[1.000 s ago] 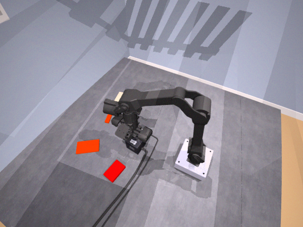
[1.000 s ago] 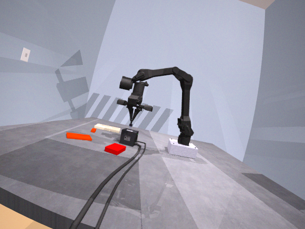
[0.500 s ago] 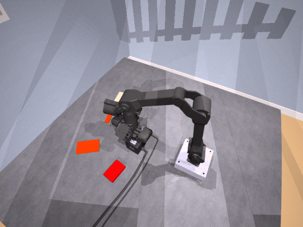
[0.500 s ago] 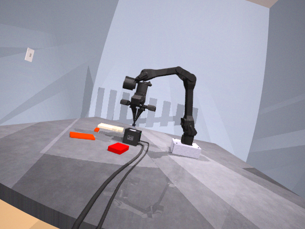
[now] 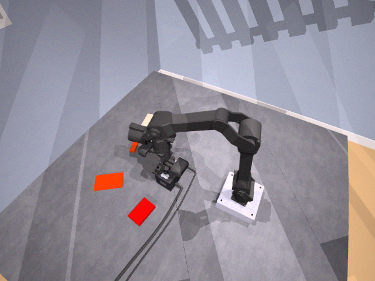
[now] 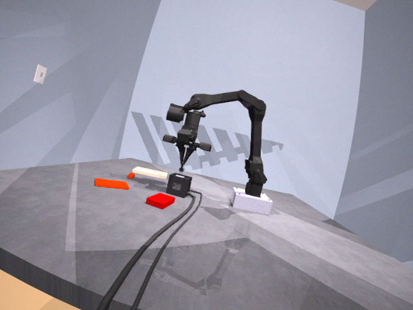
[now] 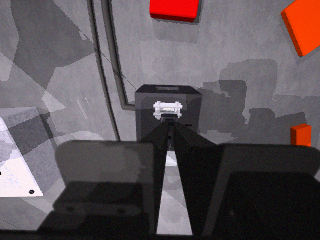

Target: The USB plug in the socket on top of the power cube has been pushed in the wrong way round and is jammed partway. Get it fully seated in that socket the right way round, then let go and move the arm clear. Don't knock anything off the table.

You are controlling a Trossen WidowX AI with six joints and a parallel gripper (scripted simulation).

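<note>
My gripper tip is now 20 mm above the dark USB plug. Also, from my gripper tip: pale socket: 50 mm below; orange slab: 210 mm ahead, 140 mm to the left, 120 mm below; red block: 150 mm to the left, 110 mm below.
</note>
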